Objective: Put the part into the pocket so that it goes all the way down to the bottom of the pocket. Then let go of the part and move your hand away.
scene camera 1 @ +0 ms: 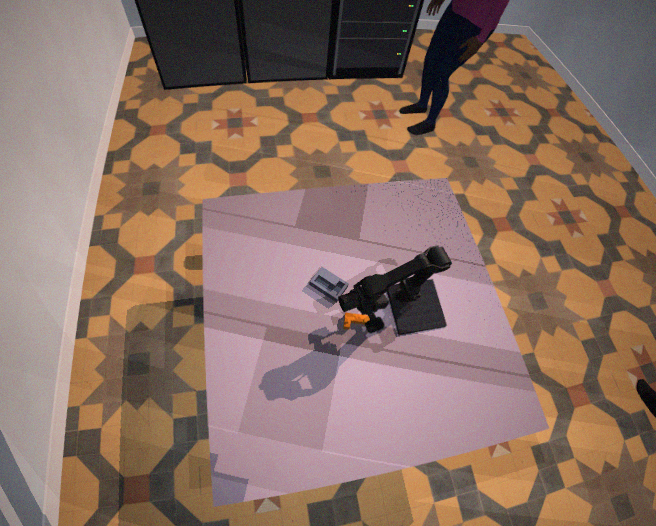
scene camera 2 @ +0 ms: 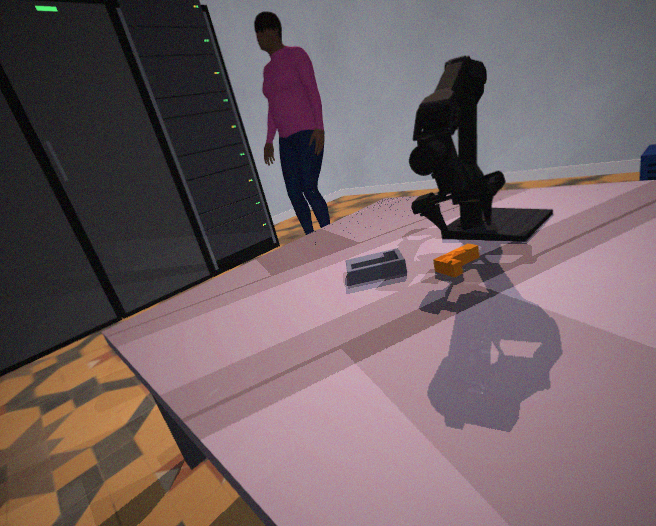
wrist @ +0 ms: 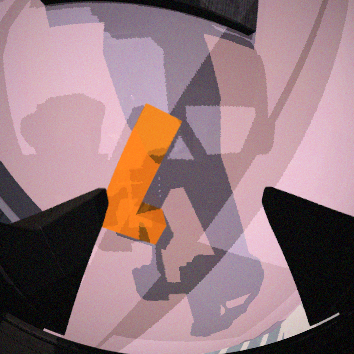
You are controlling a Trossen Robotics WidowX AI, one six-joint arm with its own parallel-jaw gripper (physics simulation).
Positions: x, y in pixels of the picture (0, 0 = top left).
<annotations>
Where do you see a grey pocket block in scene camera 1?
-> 329, 284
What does my gripper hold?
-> Nothing.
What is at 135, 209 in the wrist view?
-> An orange block.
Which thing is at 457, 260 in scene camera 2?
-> An orange block.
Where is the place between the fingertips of my gripper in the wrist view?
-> At 186, 195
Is my gripper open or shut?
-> Open.
</annotations>
